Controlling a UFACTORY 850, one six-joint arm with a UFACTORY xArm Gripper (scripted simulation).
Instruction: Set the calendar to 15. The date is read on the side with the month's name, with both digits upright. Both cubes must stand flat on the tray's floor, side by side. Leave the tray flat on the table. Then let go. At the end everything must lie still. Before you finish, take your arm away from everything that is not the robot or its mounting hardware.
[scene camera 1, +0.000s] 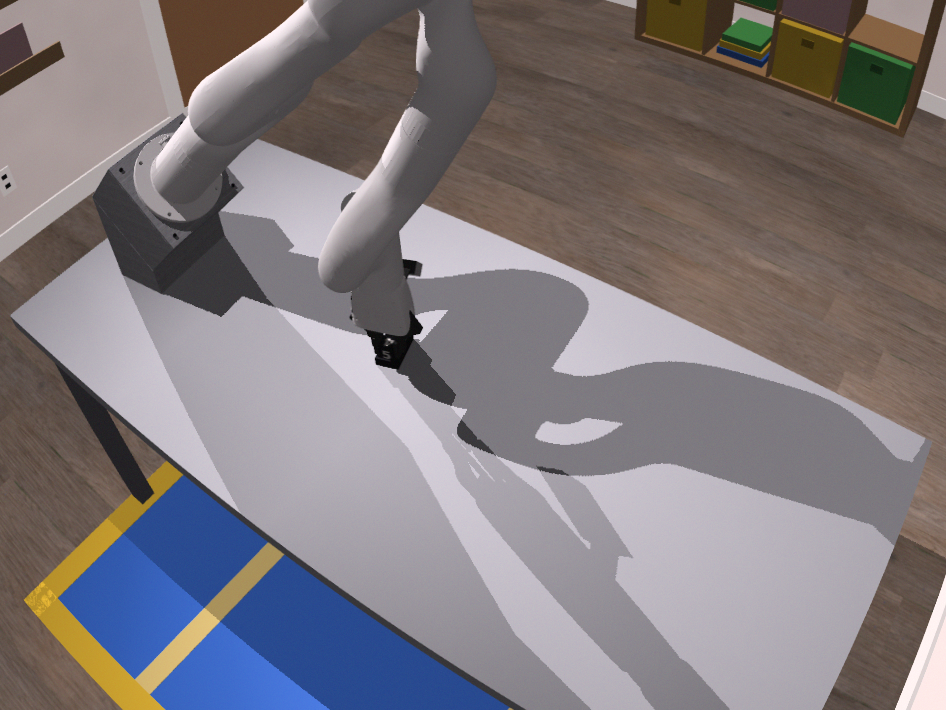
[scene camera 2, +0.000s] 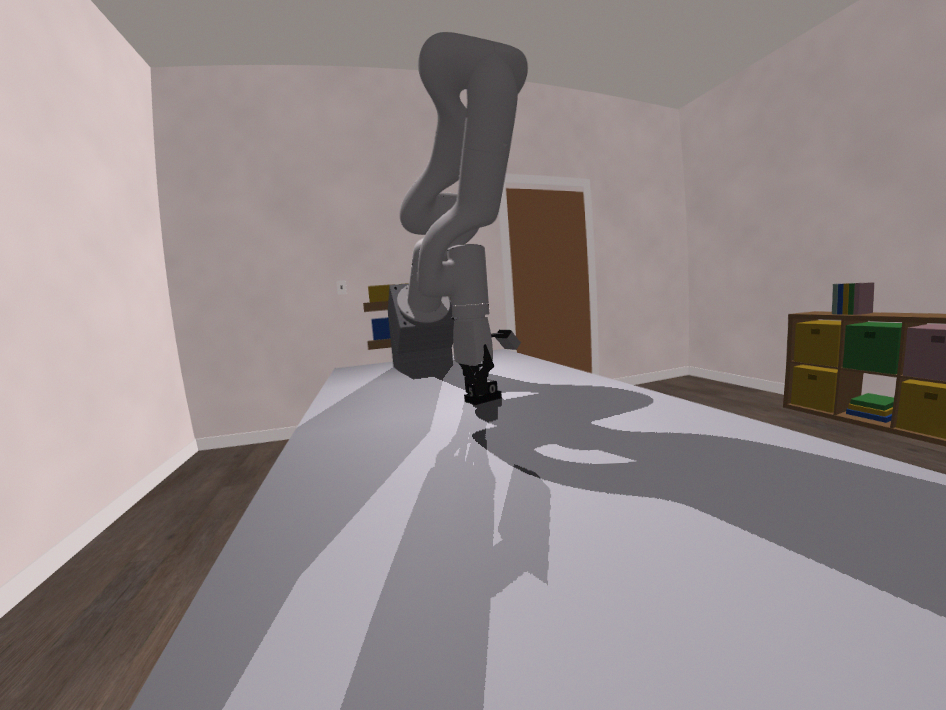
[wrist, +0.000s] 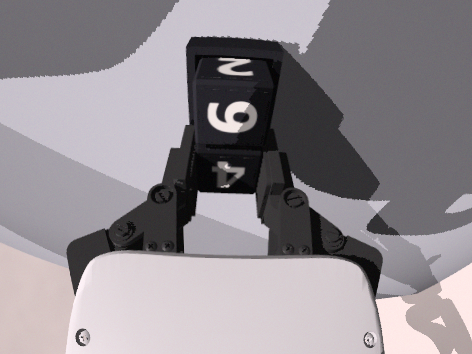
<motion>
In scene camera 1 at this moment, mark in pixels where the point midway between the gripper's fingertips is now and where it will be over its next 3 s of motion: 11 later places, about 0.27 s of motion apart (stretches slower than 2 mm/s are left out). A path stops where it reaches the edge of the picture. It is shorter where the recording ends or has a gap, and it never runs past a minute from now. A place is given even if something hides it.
My gripper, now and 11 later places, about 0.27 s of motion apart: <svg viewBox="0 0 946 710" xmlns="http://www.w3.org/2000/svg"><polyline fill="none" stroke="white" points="390,350 389,347 386,331 384,317 383,311 383,311 382,316 381,322 379,329 377,334 373,340 370,345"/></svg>
</motion>
